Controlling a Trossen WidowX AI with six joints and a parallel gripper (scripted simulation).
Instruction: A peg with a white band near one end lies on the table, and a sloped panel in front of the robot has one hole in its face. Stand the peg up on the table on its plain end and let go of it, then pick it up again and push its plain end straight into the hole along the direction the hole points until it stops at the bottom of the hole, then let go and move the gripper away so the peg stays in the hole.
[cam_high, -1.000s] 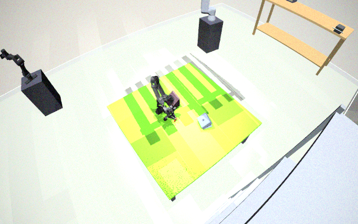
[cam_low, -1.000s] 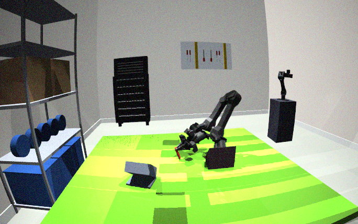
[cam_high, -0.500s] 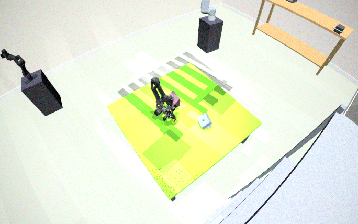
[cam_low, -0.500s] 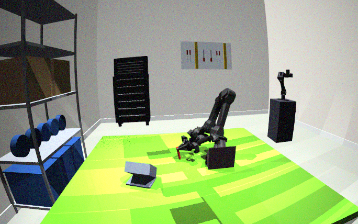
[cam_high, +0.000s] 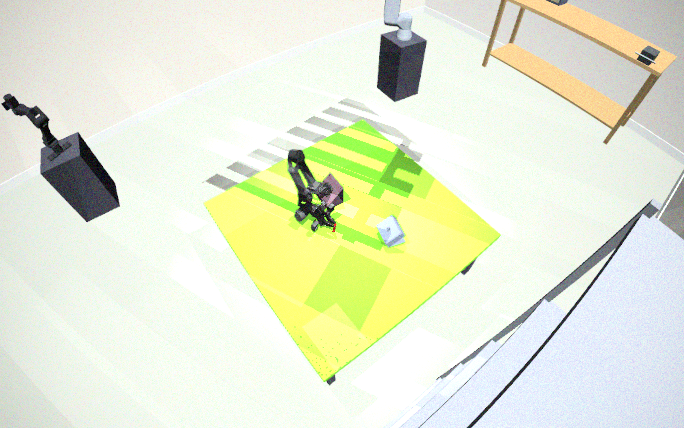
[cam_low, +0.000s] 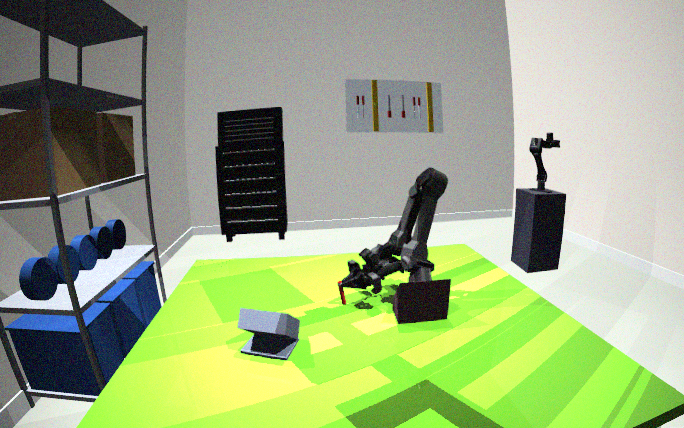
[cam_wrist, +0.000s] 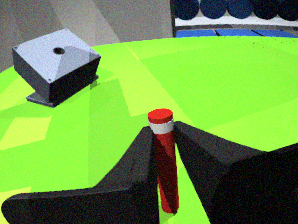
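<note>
Now: gripper tip 10 mm above the red peg. Round my gripper tip: grey sloped panel 190 mm ahead, 250 mm to the left, 10 mm below.
</note>
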